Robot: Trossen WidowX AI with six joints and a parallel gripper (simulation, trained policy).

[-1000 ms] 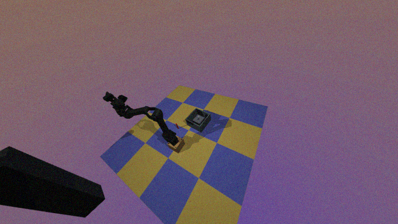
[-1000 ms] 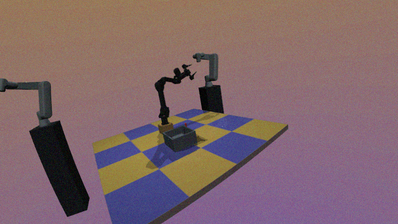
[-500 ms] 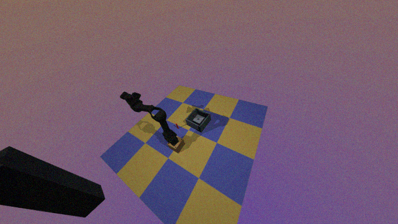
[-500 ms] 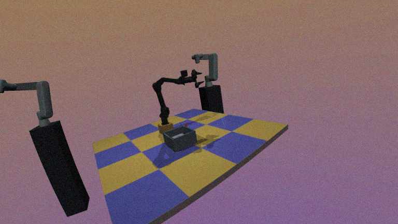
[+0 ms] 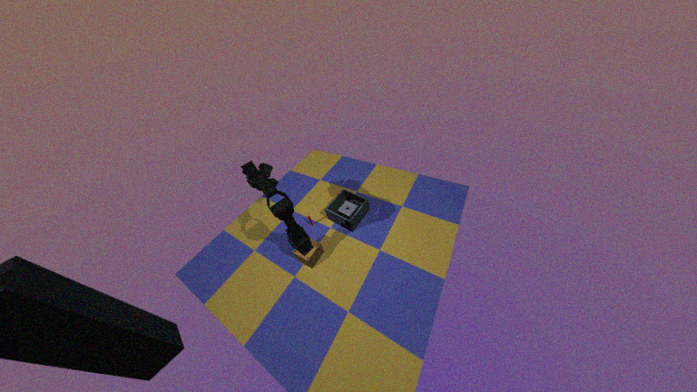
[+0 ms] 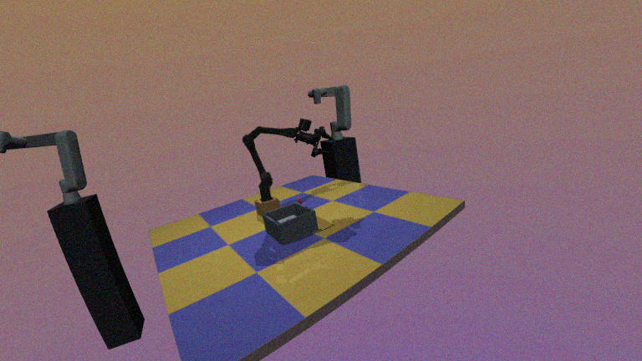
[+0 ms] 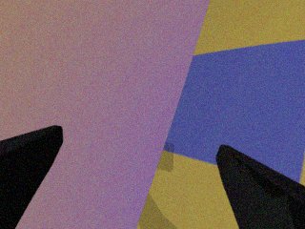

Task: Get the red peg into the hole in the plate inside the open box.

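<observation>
My gripper tip is 28 cm above the red peg, 27 cm to the left of it and 4 cm short of it. Round my gripper tip: dark box 41 cm to the right, 29 cm below, 24 cm ahead; then pale plate 41 cm to the right, 27 cm below, 24 cm ahead.
</observation>
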